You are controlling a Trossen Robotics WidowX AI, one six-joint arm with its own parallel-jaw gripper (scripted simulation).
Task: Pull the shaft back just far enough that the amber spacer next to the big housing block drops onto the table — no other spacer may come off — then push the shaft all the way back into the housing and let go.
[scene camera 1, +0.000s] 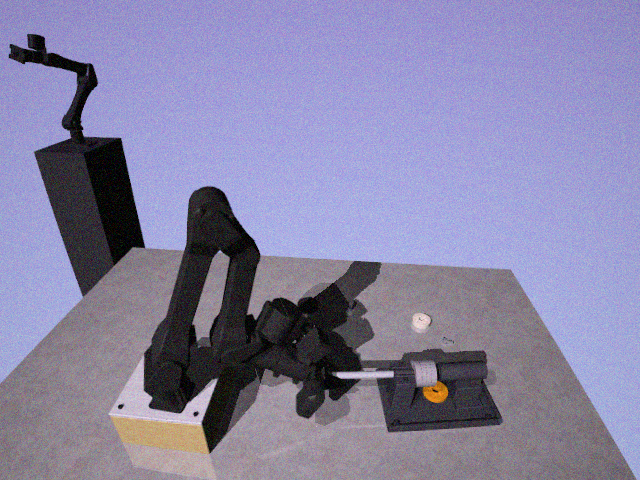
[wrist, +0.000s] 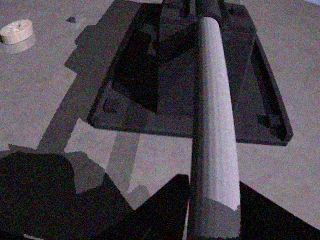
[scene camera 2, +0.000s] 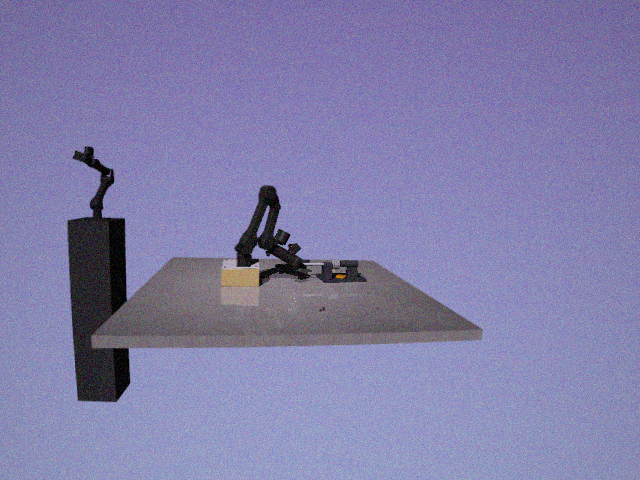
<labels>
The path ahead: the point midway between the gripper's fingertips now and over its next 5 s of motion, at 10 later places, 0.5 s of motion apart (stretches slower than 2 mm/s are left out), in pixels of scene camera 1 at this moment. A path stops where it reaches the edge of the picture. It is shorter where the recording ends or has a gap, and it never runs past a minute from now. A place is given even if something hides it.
My gripper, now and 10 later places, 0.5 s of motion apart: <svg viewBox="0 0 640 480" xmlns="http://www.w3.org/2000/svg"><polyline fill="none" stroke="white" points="345,381 347,382 349,382 352,382 354,382 357,382 360,381 362,381 365,381 368,381 370,381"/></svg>
</labels>
